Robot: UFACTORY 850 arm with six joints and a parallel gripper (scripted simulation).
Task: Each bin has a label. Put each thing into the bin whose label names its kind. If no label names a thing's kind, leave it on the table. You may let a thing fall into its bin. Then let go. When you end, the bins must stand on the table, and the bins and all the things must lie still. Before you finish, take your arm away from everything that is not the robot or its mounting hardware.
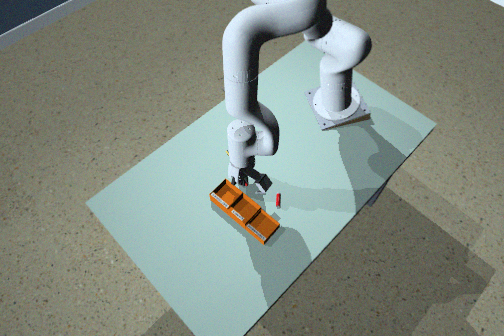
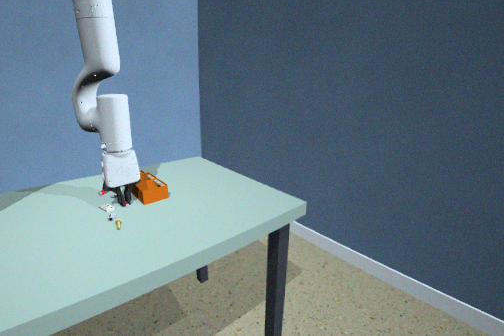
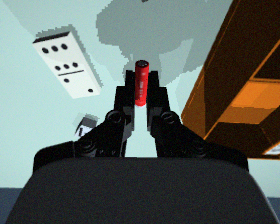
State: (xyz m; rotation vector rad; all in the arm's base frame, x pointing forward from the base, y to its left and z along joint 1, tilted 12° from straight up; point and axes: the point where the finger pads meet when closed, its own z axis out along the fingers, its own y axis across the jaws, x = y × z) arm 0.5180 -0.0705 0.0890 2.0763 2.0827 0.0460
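Now: hand 5 cm past the white domino, 1 cm to the right of it and 2 cm above it. Also, from my hand: grey bolt: 7 cm to the left, 2 cm below; then orange bin row: 9 cm ahead, 8 cm to the left; then grey piece: 6 cm behind, 6 cm to the right, 1 cm below.
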